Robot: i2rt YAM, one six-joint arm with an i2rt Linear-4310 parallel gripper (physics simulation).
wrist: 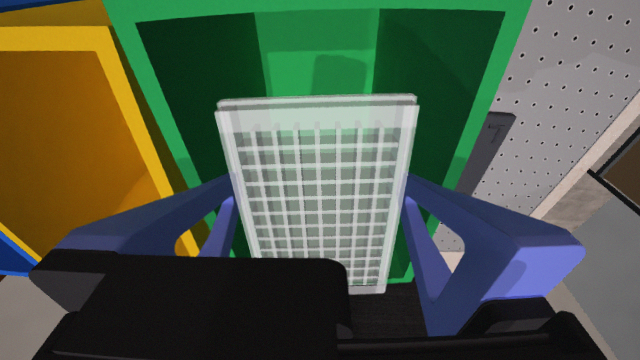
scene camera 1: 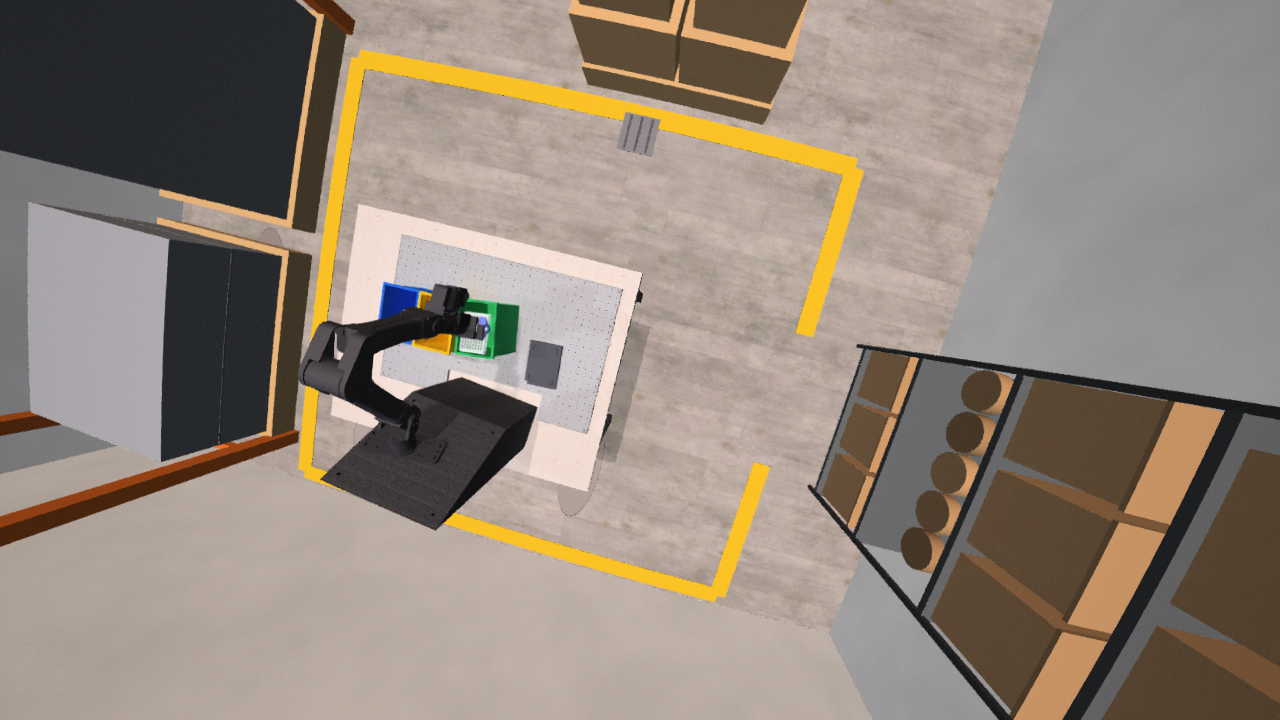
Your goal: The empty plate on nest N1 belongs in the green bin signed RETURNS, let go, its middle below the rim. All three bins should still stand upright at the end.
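Places are measured from the arm's base along level axes (x ahead, y left, z up), in metres.
Where they show: gripper, between the fingertips: [wrist: 319, 180] [scene camera 1: 477, 327]; arm's base, origin of its link: [scene camera 1: 404, 446].
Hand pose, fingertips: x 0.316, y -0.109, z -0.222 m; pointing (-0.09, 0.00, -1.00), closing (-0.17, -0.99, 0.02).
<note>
Things, the pixels of their centre, and the offset from my fingertips. "spot": a spot on its surface instead. Level surfaces: height alone.
- green bin, middle of its body: [wrist: 320, 120] [scene camera 1: 489, 327] dx -0.004, dy -0.002, dz -0.077 m
- dark grey pad, a spot on its surface: [wrist: 492, 135] spot: dx -0.099, dy -0.205, dz -0.155 m
- yellow bin, middle of its body: [wrist: 149, 128] [scene camera 1: 451, 322] dx +0.015, dy +0.138, dz -0.077 m
- blue bin, middle of its body: [wrist: 6, 122] [scene camera 1: 417, 313] dx +0.048, dy +0.263, dz -0.077 m
- perforated grey board, height of its surface: dz -0.167 m
The clear, gridded empty plate [scene camera 1: 471, 342] [wrist: 320, 200] is between the blue fingers of my gripper [scene camera 1: 483, 328] [wrist: 319, 180], which is shut on its two long sides. The plate is over the opening of the green bin [scene camera 1: 506, 331] [wrist: 125, 30] and looks level with my fingers. Its height against the rim is hard to tell. The green bin stands upright. A dark grey pad [scene camera 1: 543, 363] [wrist: 492, 135], which looks like a nest, bears no plate. The RETURNS sign cannot be read. The plate's near left part is hidden by the black gripper body in the wrist view.
The yellow bin [scene camera 1: 434, 343] [wrist: 50, 39] stands upright beside the green bin, with the blue bin [scene camera 1: 397, 302] [wrist: 12, 254] beyond it. A perforated grey board [scene camera 1: 586, 308] [wrist: 575, 55] lies under them. A black sloped block [scene camera 1: 474, 402] stands near the arm's base.
</note>
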